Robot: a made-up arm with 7 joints.
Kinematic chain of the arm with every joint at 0, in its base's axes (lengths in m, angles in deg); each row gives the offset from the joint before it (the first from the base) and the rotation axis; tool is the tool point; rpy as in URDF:
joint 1: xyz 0 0 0.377 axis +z
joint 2: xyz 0 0 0 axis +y
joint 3: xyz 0 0 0.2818 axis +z
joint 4: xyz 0.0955 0 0 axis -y
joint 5: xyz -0.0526 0 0.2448 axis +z
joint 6: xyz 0 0 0 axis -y
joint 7: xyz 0.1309 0 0 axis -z
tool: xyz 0 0 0 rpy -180 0 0
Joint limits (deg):
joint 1: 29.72..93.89
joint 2: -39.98..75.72
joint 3: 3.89..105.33
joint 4: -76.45..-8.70
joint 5: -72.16..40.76
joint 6: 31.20..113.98
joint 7: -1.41..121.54
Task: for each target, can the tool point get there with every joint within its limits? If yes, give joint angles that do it. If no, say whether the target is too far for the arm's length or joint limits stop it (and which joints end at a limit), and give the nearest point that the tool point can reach.
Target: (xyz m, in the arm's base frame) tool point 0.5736 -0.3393 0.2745
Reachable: no: joint limits stop it (at a limit: joint 1, joint 3, joint 4, joint 5, joint 6) | nearest point 0.4938 0.1903 0.2145 | short by 0.539 m
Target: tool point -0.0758 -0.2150 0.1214
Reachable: no: joint limits stop it (at a limit: joint 1, joint 2, joint 3, joint 4, joint 6) | nearest point -0.3531 -0.3598 0.5107 | short by 0.499 m
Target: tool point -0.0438 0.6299 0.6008
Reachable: yes | joints 73.38 53.98 50.68 -33.98 30.40 79.67 88.30
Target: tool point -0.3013 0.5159 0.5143
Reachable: yes | joints 88.66 53.42 56.42 -46.66 8.13 47.35 76.20
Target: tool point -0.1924 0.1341 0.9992
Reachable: yes | joints 55.16 -8.64 64.39 -27.00 22.60 70.32 70.62
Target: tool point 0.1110 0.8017 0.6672
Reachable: no: too far | nearest point 0.0876 0.6330 0.6061 | short by 0.181 m
